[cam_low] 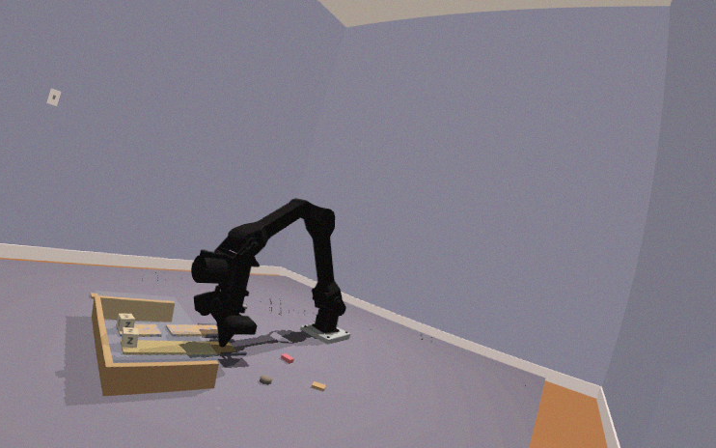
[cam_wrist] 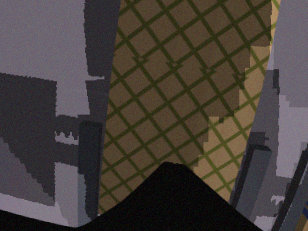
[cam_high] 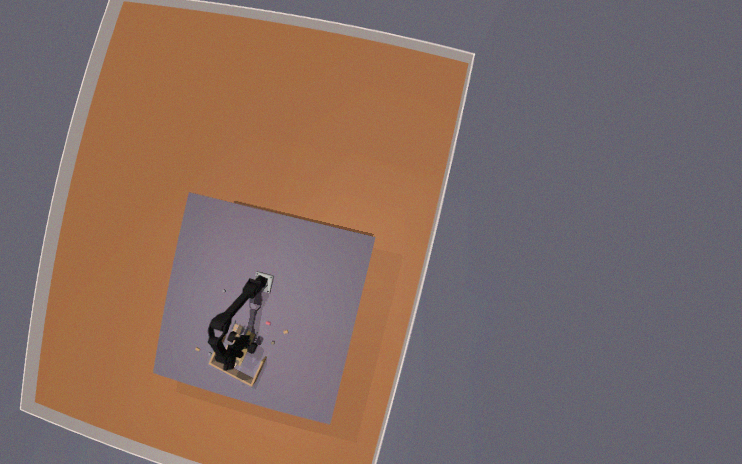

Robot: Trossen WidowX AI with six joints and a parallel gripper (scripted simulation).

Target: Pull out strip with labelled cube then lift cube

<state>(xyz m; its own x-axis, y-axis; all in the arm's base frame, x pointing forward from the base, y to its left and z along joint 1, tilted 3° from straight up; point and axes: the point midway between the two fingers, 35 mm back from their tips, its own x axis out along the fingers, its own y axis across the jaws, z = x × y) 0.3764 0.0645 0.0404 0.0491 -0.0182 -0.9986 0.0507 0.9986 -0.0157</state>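
My gripper tip is now 10 cm short of the lattice strip. Round my gripper tip: brown lump (3 cm behind, 16 cm to the left); pink piece (14 cm behind, 8 cm to the left).
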